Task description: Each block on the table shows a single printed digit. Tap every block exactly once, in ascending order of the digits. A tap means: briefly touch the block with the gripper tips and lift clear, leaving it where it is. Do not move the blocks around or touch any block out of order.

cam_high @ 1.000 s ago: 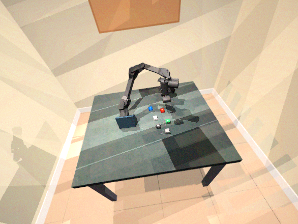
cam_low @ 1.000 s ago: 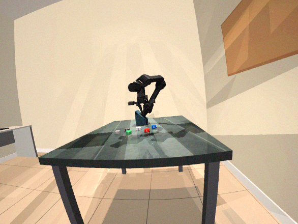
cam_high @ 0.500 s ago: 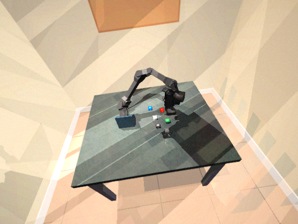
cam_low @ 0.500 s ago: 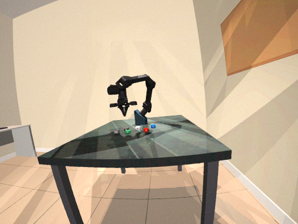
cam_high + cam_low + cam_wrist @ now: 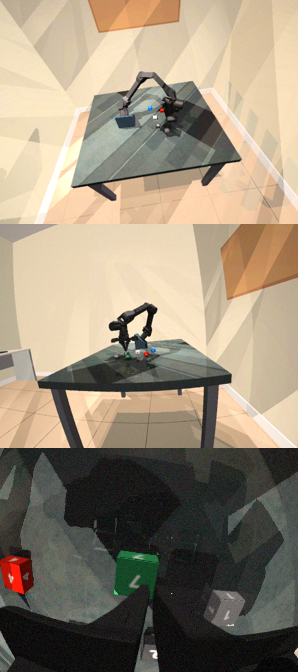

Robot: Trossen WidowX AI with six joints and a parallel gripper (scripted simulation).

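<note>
Right now the green block is 30 mm below my gripper tip, 10 mm to the left of it and 10 mm behind it. From my gripper tip the other things lie so: light grey block 90 mm to the right, 30 mm below, 30 mm behind; then white block 110 mm behind, 60 mm to the left, 30 mm below; then dark grey block 90 mm behind, 30 mm to the right, 30 mm below.
</note>
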